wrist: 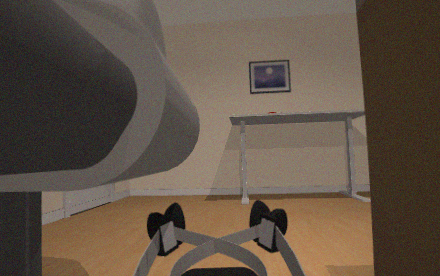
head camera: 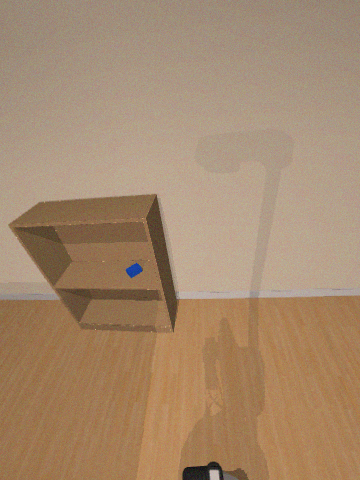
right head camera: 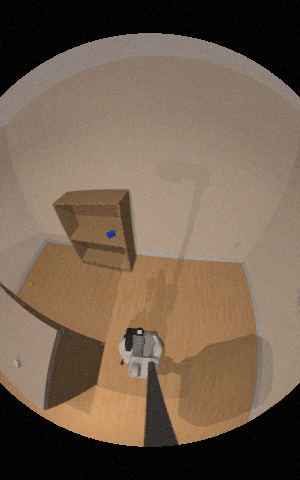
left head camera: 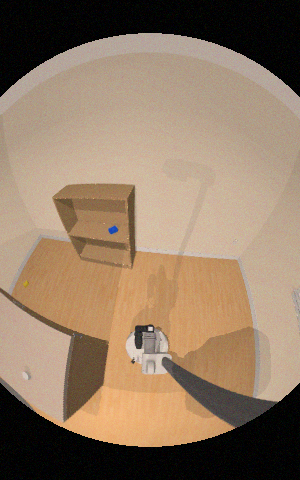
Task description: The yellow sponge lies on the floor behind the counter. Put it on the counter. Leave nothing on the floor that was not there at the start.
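Places are measured from the robot's base along level axes (x ahead, y left, z up), in metres.
Where they show: gripper, fingertip midpoint: [wrist: 217,218] [right head camera: 127,366] [left head camera: 138,364].
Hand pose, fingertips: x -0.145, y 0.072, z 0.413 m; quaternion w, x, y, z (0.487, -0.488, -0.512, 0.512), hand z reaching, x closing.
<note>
Each offset is from my fingertips to the top centre of the thing. Level surfaces: height alone.
The yellow sponge {dx +0.557, dy +1.836, dz -0.396 m} [left head camera: 26,283] [right head camera: 31,285] is a tiny spot on the floor at the far left, behind the counter and near the left wall. The counter {dz +0.470 m} [left head camera: 40,345] [right head camera: 30,325] has a pale top and a brown end panel; part of it shows at the lower left of both side head views. My gripper [wrist: 217,218] is open in the wrist view, with nothing between its fingertips. It is far from the sponge, and the robot's base stands to the right of the counter's end.
A brown shelf unit [head camera: 167,265] [left head camera: 132,225] [right head camera: 128,230] with a blue block {dx +1.272, dy +0.371, dz +0.152 m} [head camera: 134,270] [left head camera: 113,230] [right head camera: 111,234] stands against the wall ahead. A small white object [left head camera: 26,375] [right head camera: 16,363] is on the counter. The wrist view shows a table {dz +0.484 m} [wrist: 295,120] and a brown panel [wrist: 402,150] close at right.
</note>
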